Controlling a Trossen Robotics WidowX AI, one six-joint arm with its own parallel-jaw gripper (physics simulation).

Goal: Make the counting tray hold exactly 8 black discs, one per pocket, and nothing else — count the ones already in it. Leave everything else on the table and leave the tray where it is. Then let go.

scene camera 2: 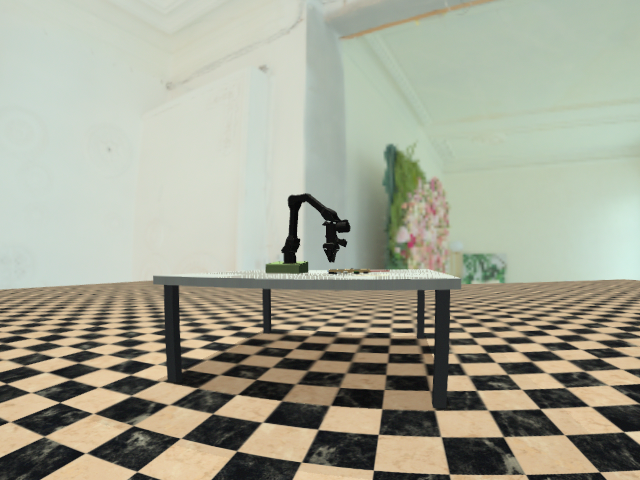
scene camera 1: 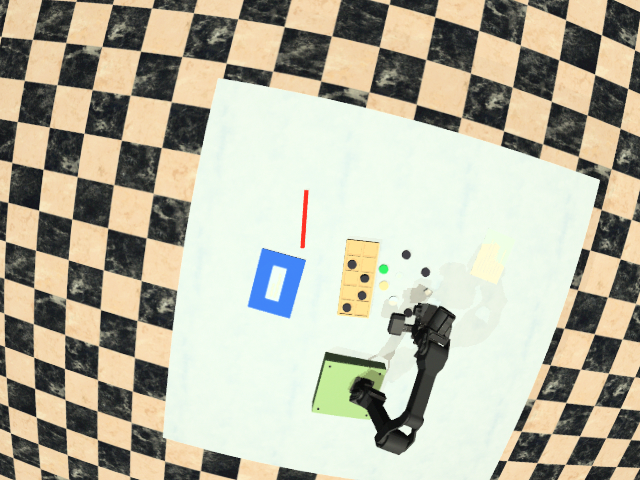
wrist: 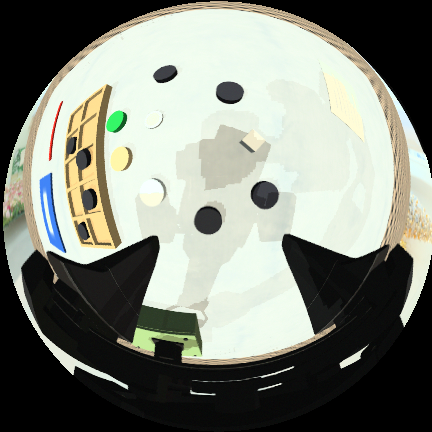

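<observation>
The tan counting tray (scene camera 1: 354,249) (wrist: 102,165) has two columns of five pockets. Black discs sit singly in the second pocket from the far end on the left, third and fourth on the right, and the nearest on the left; the other pockets are empty. Loose black discs lie right of the tray: two farther away (scene camera 1: 406,254) (wrist: 165,73), (scene camera 1: 425,271) (wrist: 230,92), and two nearer, one (scene camera 1: 408,312) (wrist: 208,220) left of the other (wrist: 265,195), which the arm hides in scene camera 1. My gripper (scene camera 1: 421,321) (scene camera 2: 332,259) (wrist: 221,241) is open and empty, above the table near these two.
A green disc (scene camera 1: 383,268) (wrist: 116,121), a yellow disc (scene camera 1: 383,285) (wrist: 121,158), two whitish discs (wrist: 152,192) (wrist: 154,119) and a beige cube (scene camera 1: 428,291) (wrist: 252,141) lie right of the tray. A blue frame (scene camera 1: 262,284), red bar (scene camera 1: 304,219), pale card (scene camera 1: 488,260) and green base (scene camera 1: 336,387) surround them.
</observation>
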